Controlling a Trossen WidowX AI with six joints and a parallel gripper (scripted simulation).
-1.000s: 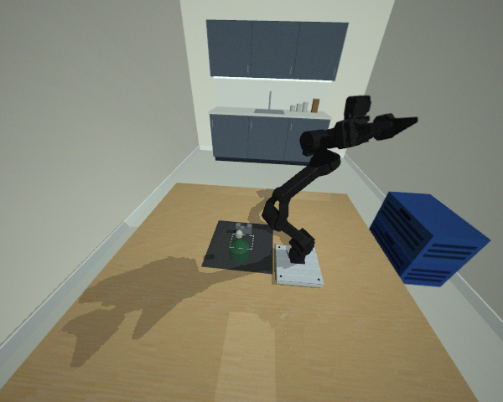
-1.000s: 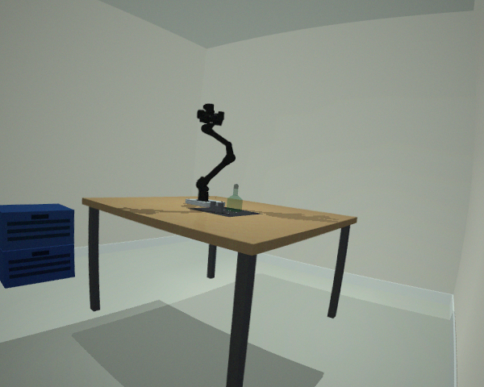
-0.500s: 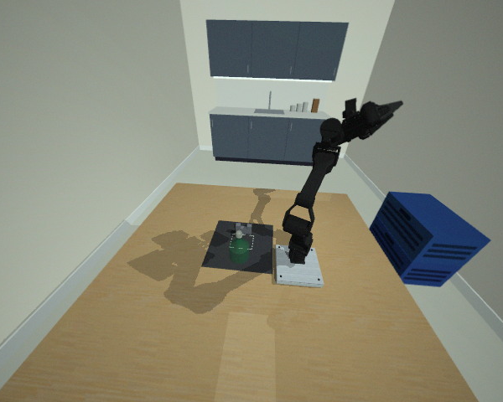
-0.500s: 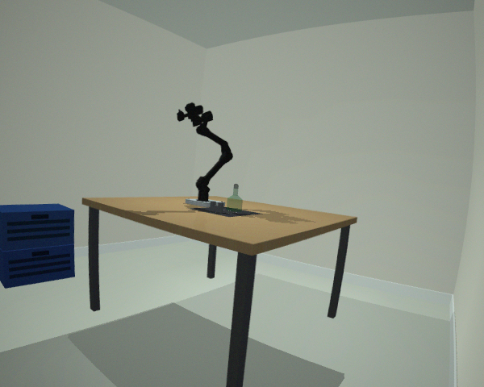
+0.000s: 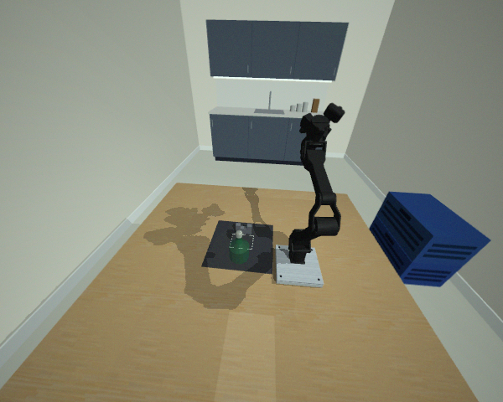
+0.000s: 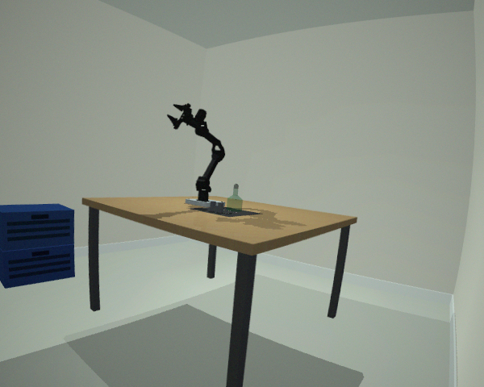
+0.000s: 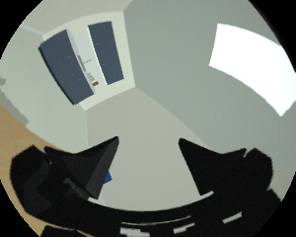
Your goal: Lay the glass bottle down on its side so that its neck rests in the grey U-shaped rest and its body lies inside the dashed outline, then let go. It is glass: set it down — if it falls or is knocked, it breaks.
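Now: the green glass bottle 360 mm ahead of my gripper tip, 260 mm to the left of it and 490 mm below it. The rest, counted from my gripper tip: dark mat: 360 mm ahead, 180 mm to the left, 590 mm below.
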